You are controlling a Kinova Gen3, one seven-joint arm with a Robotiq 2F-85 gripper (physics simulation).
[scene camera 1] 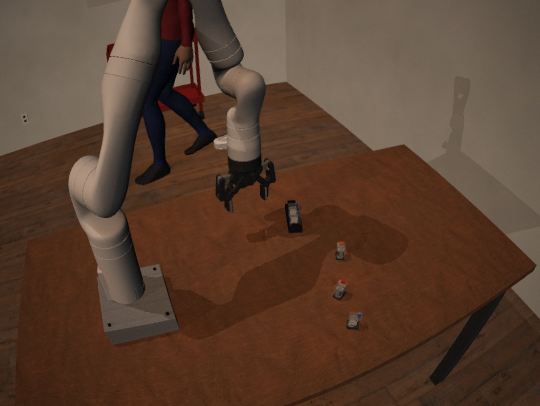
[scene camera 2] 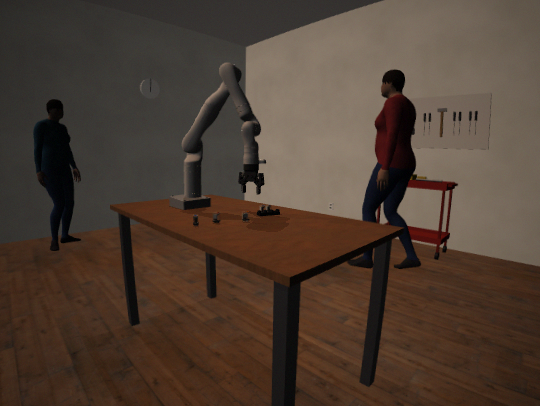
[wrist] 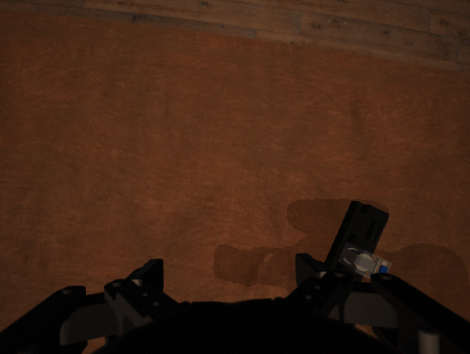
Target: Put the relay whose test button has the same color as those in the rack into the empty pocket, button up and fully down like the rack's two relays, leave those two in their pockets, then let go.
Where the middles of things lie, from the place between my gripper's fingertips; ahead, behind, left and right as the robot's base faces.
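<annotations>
Black rack (wrist: 363, 224): 8 cm below my hand, 12 cm ahead of it, 1 cm to the left of it.
</annotations>
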